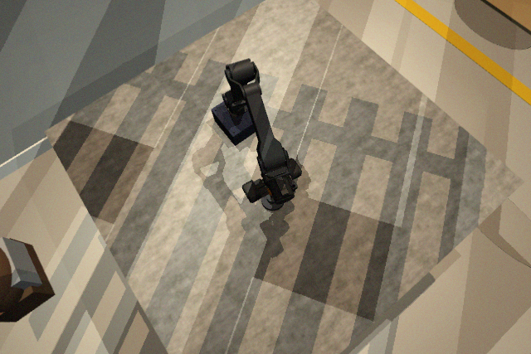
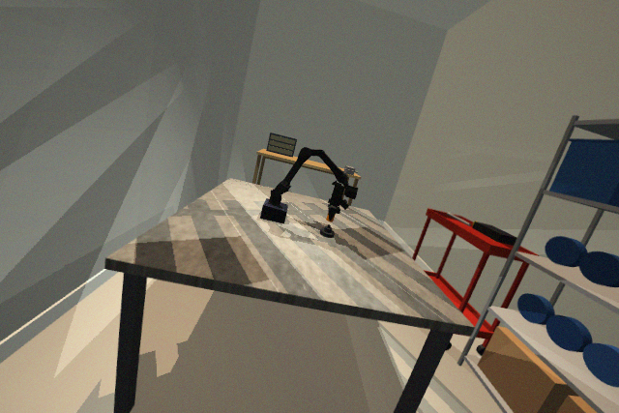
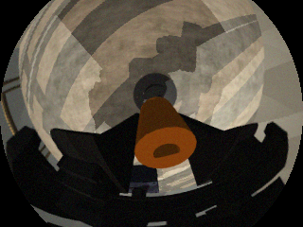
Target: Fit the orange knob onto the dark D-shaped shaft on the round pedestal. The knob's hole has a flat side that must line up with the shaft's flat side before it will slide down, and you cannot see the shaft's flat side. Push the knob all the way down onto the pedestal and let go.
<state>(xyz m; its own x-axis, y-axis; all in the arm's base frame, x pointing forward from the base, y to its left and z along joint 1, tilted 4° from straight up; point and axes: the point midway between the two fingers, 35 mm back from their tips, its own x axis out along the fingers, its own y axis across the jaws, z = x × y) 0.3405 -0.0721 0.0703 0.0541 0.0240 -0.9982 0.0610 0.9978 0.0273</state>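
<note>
Now: gripper tip 10 mm short of the round pedestal, 10 mm to the left of it and 60 mm above it. From my gripper tip the other things lie so: orange knob 20 mm above.
</note>
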